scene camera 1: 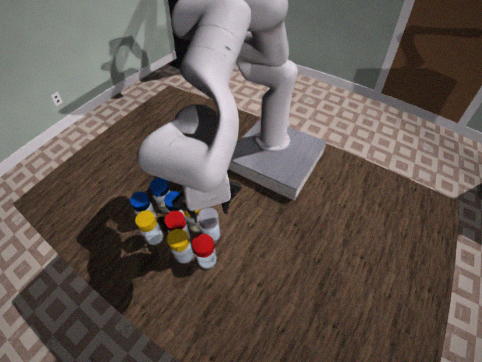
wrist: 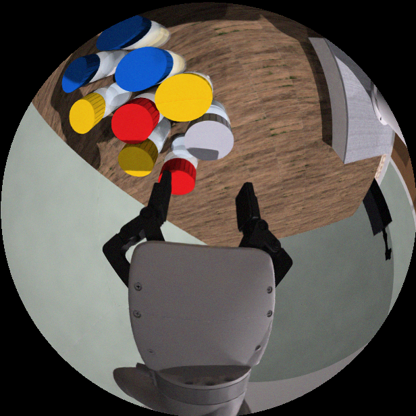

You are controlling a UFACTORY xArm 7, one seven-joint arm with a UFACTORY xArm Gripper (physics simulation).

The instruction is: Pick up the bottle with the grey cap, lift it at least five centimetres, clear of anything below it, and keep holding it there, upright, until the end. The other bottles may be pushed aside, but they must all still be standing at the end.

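Places are measured from the arm's base along level axes (x back, y right, z up), in millimetres.
Where they show: gripper, fingertip midpoint: [scene camera 1: 209,213]; arm's base, link origin: [scene camera 1: 272,140].
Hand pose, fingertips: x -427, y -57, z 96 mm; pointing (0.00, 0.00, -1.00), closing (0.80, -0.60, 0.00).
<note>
Each offset is from my fingertips to the centre of the thing. Level surfaces: height alone.
The bottle with the grey cap {dx +12, dy +21, dz -94 mm} [scene camera 1: 209,223] [wrist: 209,139] stands upright at the robot-base side of the bottle cluster. My gripper [wrist: 206,184] is open with nothing between its fingers. In the wrist view its fingertips are apart, with the grey cap beyond them and above the level of the gap in the picture. The left finger overlaps a red cap {dx -60, dy -20, dz -54 mm} [scene camera 1: 203,245] [wrist: 183,178] in that view. In the scene view the gripper is partly hidden by the arm, and its fingers are above the cluster. A yellow-capped bottle [wrist: 184,97] stands close beside the grey-capped one.
Other standing bottles have a red cap {dx -49, dy +88, dz -54 mm} [scene camera 1: 175,220] [wrist: 135,120], yellow caps {dx -86, dy +43, dz -54 mm} [scene camera 1: 179,240] {dx -96, dy +155, dz -54 mm} [scene camera 1: 146,221] and blue caps {dx +12, dy +210, dz -54 mm} [scene camera 1: 159,187] {dx -60, dy +219, dz -54 mm} [scene camera 1: 140,201] [wrist: 144,68]. They stand close together. The robot's grey base block [scene camera 1: 280,160] [wrist: 362,107] is on the brown wooden surface {dz -147 mm} [scene camera 1: 320,270].
</note>
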